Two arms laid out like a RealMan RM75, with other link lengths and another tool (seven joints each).
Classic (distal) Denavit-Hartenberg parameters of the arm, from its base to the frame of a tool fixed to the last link. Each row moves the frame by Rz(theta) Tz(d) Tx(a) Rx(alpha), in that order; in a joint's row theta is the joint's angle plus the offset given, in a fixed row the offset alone. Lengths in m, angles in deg.
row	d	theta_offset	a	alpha
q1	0.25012	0	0	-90
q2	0	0	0	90
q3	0.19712	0	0	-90
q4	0	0	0	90
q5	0.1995	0	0	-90
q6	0	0	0	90
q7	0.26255	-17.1	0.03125	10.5
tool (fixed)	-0.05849	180	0	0
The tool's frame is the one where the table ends.
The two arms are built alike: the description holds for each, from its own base.
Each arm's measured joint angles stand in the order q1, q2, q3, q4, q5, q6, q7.
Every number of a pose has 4 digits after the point. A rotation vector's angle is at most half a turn.
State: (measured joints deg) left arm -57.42 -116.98 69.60 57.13 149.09 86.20 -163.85; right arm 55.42 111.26 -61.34 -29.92 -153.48 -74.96 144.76
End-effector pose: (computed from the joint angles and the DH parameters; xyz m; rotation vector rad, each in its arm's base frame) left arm -0.0870 0.4073 -0.0225 1.5952 -2.2207 -0.7977; right arm 0.2485 0.3415 -0.0125 0.8659 2.4247 0.6105
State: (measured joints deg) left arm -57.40 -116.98 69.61 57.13 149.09 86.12 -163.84; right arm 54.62 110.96 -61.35 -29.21 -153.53 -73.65 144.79
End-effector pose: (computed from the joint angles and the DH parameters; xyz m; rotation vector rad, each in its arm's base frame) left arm -0.0871 0.4075 -0.0225 1.5953 -2.2213 -0.7989; right arm 0.2565 0.3410 -0.0115 0.8854 2.4098 0.6289
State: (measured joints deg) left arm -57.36 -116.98 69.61 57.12 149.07 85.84 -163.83; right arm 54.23 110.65 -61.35 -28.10 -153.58 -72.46 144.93
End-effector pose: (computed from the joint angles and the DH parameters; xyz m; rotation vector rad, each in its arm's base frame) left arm -0.0869 0.4083 -0.0223 1.5969 -2.2236 -0.8031; right arm 0.2631 0.3400 -0.0111 0.9045 2.3947 0.6406
